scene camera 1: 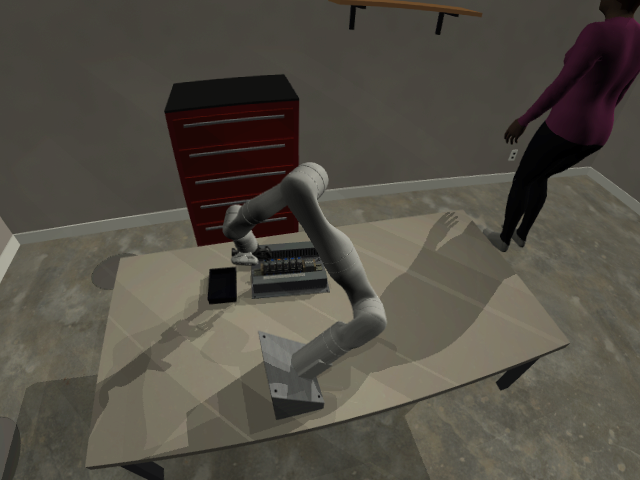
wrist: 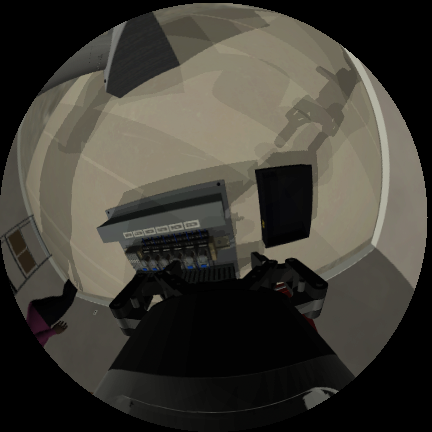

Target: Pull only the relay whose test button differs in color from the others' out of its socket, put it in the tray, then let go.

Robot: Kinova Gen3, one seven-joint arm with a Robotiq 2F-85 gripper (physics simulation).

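Places are measured from the arm's base along level axes (x ahead, y left, z up), in centimetres.
Pixels of known places: gripper, fingertip midpoint: [wrist: 215, 264]; arm's base, link origin: [scene camera 1: 302, 365].
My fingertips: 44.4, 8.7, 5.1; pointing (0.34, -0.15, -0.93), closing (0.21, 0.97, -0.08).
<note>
For each thing: its top centre in the pictures, then the offset to it from my fingertips, as dx, dy, dz. Level surfaces: height alone.
- black tray, top centre: [wrist: 289, 208] [scene camera 1: 222, 282] +1.2, +14.7, -11.0
- Black slotted duct, top centre: [wrist: 175, 289] [scene camera 1: 286, 246] +13.7, -14.8, -8.2
- table, surface height: dz -14.5
A row of relays [scene camera 1: 282, 266] [wrist: 172, 256] stands upright in the grey socket unit [scene camera 1: 289, 285] [wrist: 165, 217]. Blue test buttons show on several relays in the wrist view. A small orange spot shows among the buttons in scene camera 1, left of the row's middle; in the wrist view a finger hides part of the row there. The black tray [scene camera 1: 222, 300] [wrist: 260, 205] stands beside the unit, at its left in scene camera 1, with no relay seen in it. My gripper [scene camera 1: 264, 252] [wrist: 215, 264] is open and empty, above the unit's back part near its tray-side end.
Black slotted duct [scene camera 1: 299, 253] [wrist: 215, 274] runs along the unit's back. A red drawer cabinet [scene camera 1: 235, 136] stands behind the table [scene camera 1: 170, 413]. My arm's base plate [scene camera 1: 281, 353] is at the table's front. A person [scene camera 1: 584, 87] stands behind the table at the right.
</note>
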